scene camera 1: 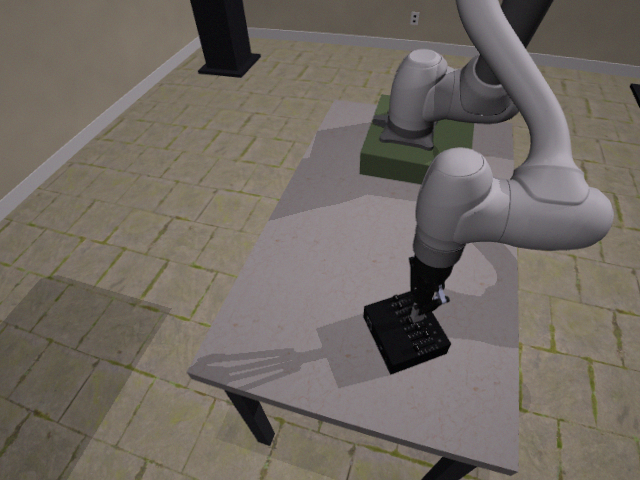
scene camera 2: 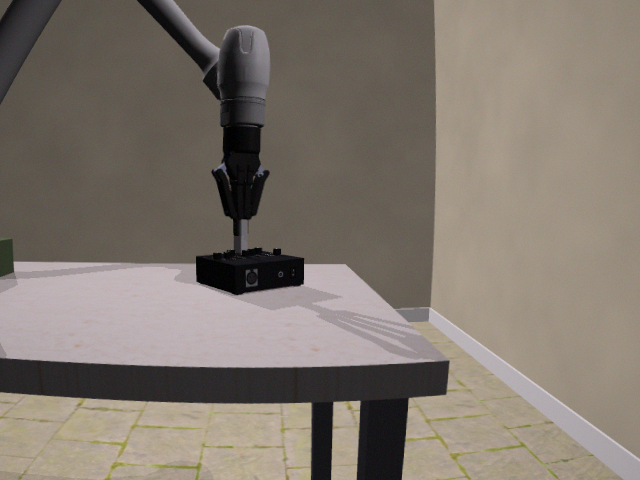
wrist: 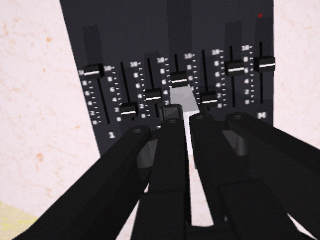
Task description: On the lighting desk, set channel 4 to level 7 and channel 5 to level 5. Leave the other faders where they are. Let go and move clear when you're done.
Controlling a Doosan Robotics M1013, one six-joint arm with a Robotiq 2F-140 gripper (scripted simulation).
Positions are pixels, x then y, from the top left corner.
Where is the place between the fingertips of my gripper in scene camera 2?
240, 252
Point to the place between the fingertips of my gripper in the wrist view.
181, 101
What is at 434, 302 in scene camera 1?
My gripper.
